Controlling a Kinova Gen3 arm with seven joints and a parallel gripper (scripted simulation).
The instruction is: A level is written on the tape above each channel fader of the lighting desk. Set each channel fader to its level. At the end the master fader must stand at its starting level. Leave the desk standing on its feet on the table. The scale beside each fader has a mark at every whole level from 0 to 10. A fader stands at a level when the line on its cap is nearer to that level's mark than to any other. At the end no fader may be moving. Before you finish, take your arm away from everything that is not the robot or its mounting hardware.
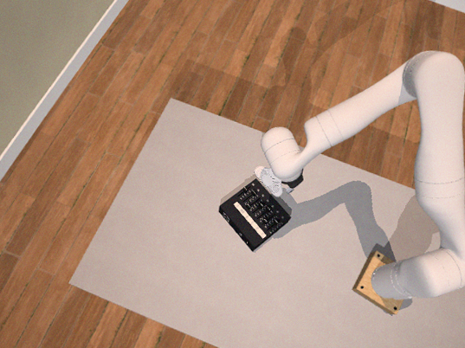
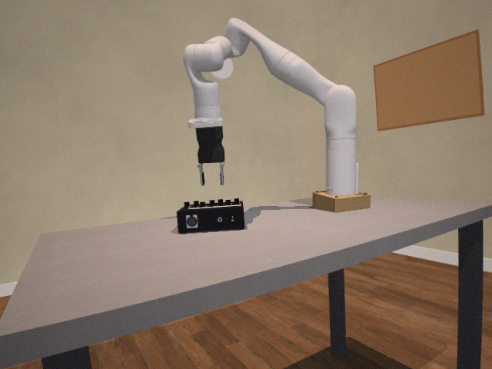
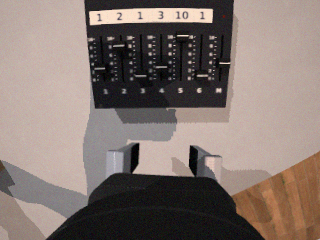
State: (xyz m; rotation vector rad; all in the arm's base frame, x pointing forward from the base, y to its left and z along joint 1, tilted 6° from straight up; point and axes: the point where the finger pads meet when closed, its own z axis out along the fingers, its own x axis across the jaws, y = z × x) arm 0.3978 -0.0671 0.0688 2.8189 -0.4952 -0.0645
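My gripper is now 9 cm short of the master fader cap, 6 cm to the right of it and 6 cm above it.
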